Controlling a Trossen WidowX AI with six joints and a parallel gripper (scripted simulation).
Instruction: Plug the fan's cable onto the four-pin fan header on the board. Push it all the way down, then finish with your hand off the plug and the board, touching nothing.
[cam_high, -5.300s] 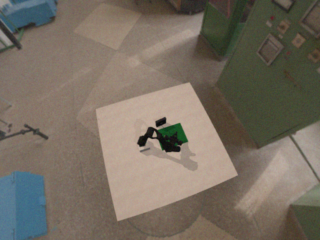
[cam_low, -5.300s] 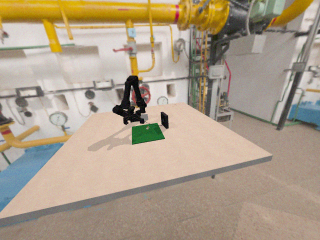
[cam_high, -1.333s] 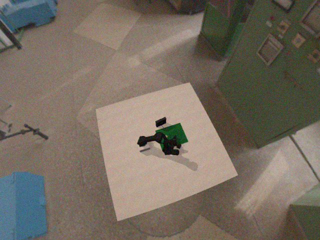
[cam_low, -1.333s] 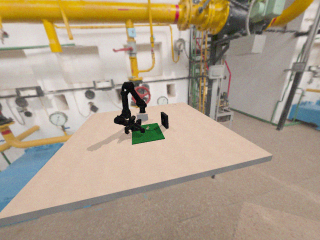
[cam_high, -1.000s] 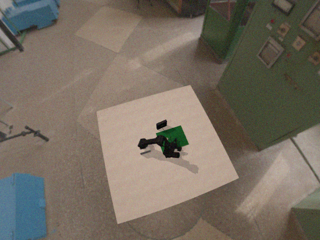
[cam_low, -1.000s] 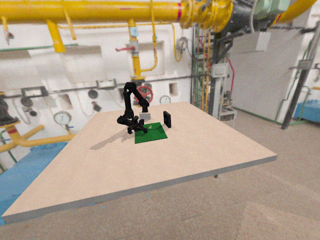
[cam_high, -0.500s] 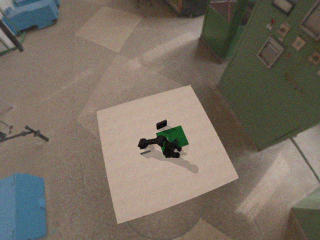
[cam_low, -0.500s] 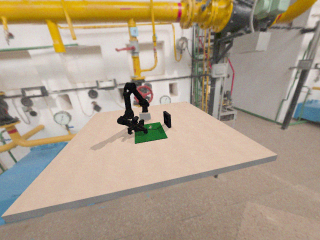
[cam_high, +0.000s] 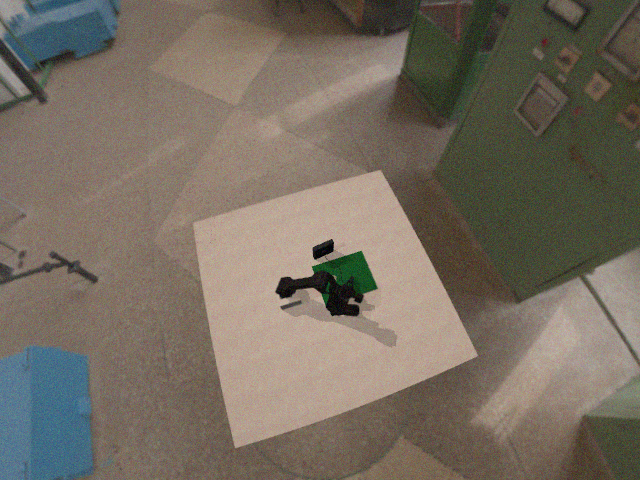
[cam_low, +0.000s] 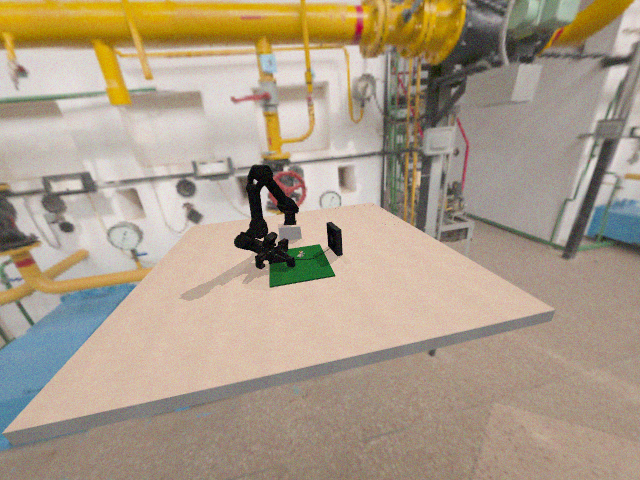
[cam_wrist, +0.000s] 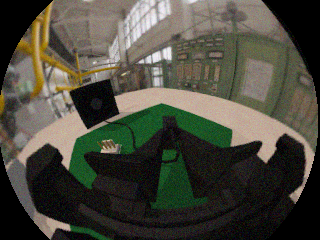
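Right now the dark plug is 1 cm to the left of my gripper tip and 1 cm below it. Round my gripper tip: green board (5 cm below, 4 cm to the left, 3 cm behind); then black fan (19 cm to the left, 11 cm behind, 3 cm above).
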